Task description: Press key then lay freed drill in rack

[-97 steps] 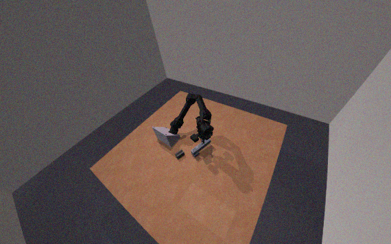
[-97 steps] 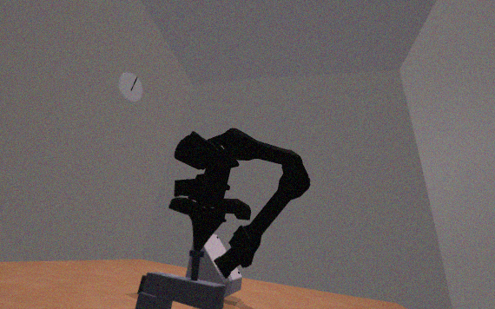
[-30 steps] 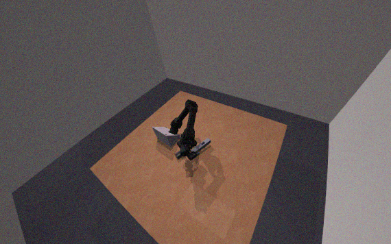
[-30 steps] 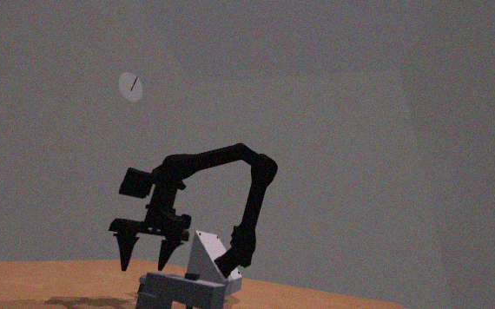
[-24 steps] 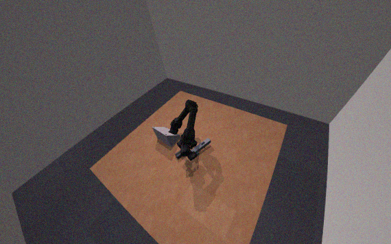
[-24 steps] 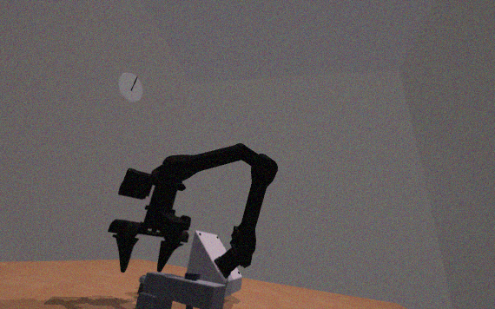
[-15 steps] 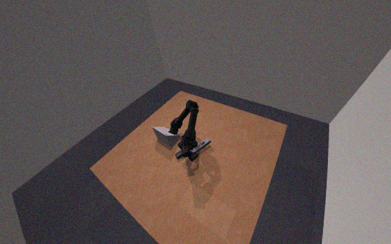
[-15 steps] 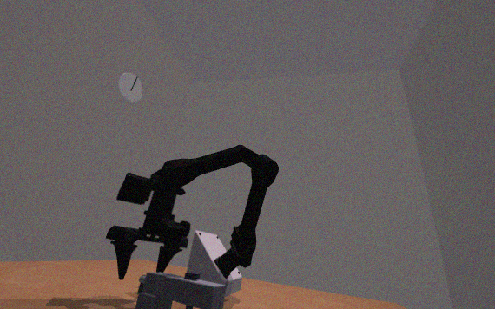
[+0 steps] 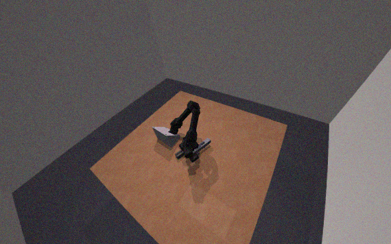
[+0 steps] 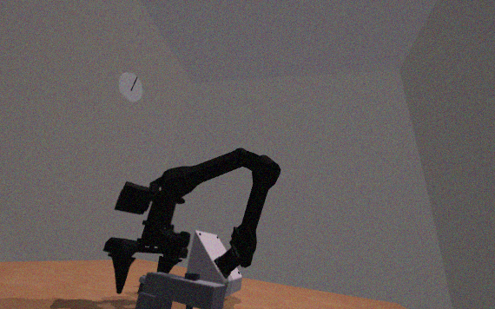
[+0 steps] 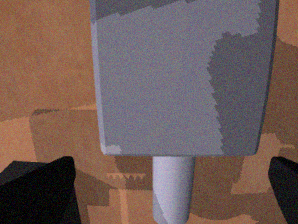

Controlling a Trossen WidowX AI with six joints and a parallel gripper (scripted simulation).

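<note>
Now: gripper tip 2 cm short of the drill, 5 cm to the right of it and 3 cm below it. Round my gripper tip: grey holder block: 5 cm ahead, 11 cm to the left, 2 cm above; dark rack: 9 cm behind, 1 cm to the right, 1 cm below; dark key: 6 cm ahead, 13 cm to the left, 3 cm above.
</note>
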